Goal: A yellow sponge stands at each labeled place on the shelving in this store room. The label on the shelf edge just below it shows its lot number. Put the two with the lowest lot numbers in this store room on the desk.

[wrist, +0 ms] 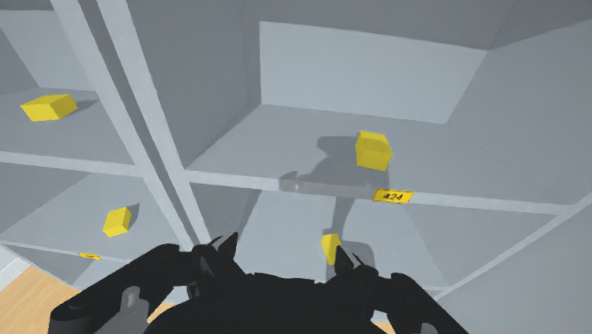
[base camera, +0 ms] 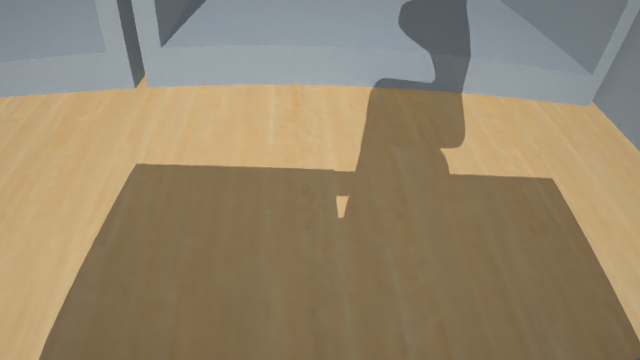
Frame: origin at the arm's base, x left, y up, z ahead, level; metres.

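Where they show: gripper, fingertip midpoint: (wrist: 286, 250).
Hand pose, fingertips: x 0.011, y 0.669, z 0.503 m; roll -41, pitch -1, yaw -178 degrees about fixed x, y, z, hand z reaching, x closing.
After its pixels a point has its place.
In the wrist view a yellow sponge (wrist: 374, 151) @[x -0.146, y 0.637, z 0.758 m] stands on the right unit's upper visible shelf, above a label reading 424 (wrist: 393, 196) @[x -0.187, y 0.578, z 0.688 m]. A second sponge (wrist: 330, 247) @[x -0.148, y 0.182, z 0.791 m] is on the shelf below, partly hidden by the right fingertip. In the left unit one sponge (wrist: 49, 107) @[x 0.723, y 0.629, z 0.814 m] is on the upper shelf and another sponge (wrist: 117, 222) @[x 0.711, y 0.182, z 0.762 m] is on the lower shelf, above a label (wrist: 90, 256) @[x 0.750, y 0.120, z 0.645 m] too small to read. My gripper (wrist: 286, 250) @[x 0.011, y 0.669, z 0.503 m] is open and empty, in front of the shelving. The desk does not show in either view.
The shelving (base camera: 260, 67) @[x 0.066, y -0.362, z 0.678 m] (wrist: 500, 203) @[x -0.429, y 0.583, z 0.701 m] stands close ahead, with a narrow gap between its two units. A grey panel (base camera: 622, 95) @[x -0.675, y -0.335, z 0.670 m] (wrist: 545, 270) @[x -0.675, y 0.405, z 0.660 m] stands at the right. The arm's shadow falls on the wooden floor (base camera: 225, 125) @[x 0.107, y -0.396, z 0.557 m] and the shelving.
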